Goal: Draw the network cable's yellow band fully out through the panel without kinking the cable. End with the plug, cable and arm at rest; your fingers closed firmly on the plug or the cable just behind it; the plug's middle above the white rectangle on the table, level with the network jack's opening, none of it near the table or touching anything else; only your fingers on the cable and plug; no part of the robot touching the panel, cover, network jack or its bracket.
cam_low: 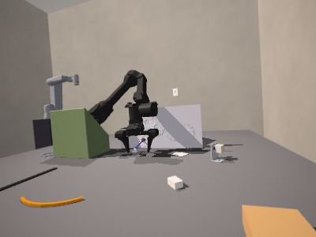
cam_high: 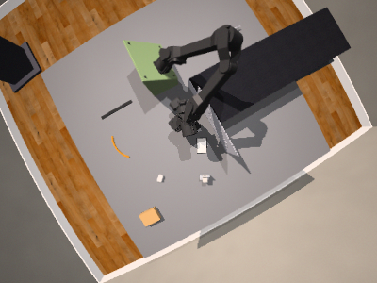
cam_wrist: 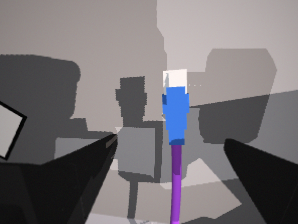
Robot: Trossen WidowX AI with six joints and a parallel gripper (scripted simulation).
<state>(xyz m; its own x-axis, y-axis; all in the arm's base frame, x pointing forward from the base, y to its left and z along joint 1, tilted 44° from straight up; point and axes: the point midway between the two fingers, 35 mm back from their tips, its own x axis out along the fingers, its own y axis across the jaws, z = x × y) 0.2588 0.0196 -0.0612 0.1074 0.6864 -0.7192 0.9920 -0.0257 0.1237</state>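
The blue plug lies 40 mm to the right of my hand and 10 mm below it. Round my hand: white rectangle: 170 mm ahead, 10 mm to the right, 40 mm below; then black bar: 250 mm behind, 300 mm to the right, 40 mm below; then small white block: 200 mm ahead, 300 mm to the right, 30 mm below.
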